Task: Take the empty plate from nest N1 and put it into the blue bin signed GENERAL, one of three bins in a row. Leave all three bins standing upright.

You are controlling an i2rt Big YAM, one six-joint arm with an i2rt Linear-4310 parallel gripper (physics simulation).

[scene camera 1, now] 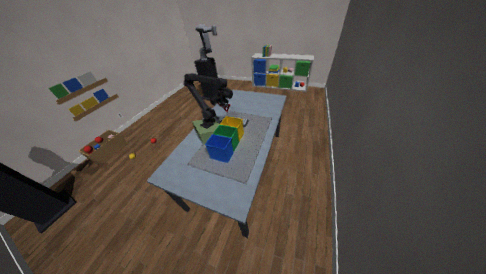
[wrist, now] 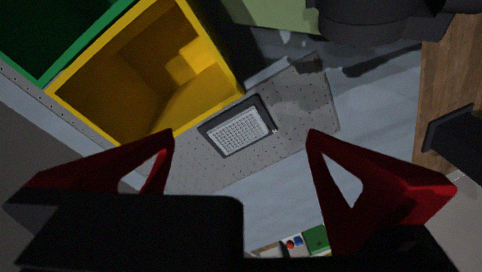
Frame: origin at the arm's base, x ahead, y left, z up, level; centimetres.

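Seen in the pictures: gripper, fingertip midpoint: [scene camera 1: 223, 108] [wrist: 240, 136]; arm's base, origin of the base link: [scene camera 1: 207, 125].
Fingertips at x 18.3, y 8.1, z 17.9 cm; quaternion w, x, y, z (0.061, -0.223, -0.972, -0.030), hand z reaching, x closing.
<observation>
Offsets run from my fingertips to a thing's top centre. "spot": to the spot under its first point. Level surfaces: height alone.
A pale plate @[dx +5.4, dy +18.5, dz -25.3 cm] [wrist: 235, 134] with a grid of small wells sits flat in a dark nest @[spot: dx -2.1, dy +16.5, dz -26.7 cm] [wrist: 263, 111] on the grey perforated mat, beside the yellow bin; a small mark at the nest's corner is too blurred to read for sure. My gripper [scene camera 1: 227, 107] [wrist: 240, 136] is open and empty, above the plate, which shows between its fingertips in the wrist view. The blue bin @[dx +10.8, dy -29.9, dz -9.9 cm] [scene camera 1: 220, 149] stands upright at the near end of the row. The green bin @[dx +9.6, dy -16.7, dz -9.9 cm] [scene camera 1: 226, 133] [wrist: 35, 40] is in the middle and the yellow bin @[dx +8.4, dy -3.5, dz -9.9 cm] [scene camera 1: 241, 131] [wrist: 200, 107] at the far end, both upright. No sign is legible.
The grey mat @[dz -27.9 cm] [scene camera 1: 255, 145] [wrist: 300, 107] lies on the blue-grey table @[dz -29.2 cm] [scene camera 1: 200, 185] [wrist: 372, 115]. A light green block [scene camera 1: 200, 129] [wrist: 280, 14] stands beside the bins, near the arm's base. The yellow bin's wall rises close to the nest.
</observation>
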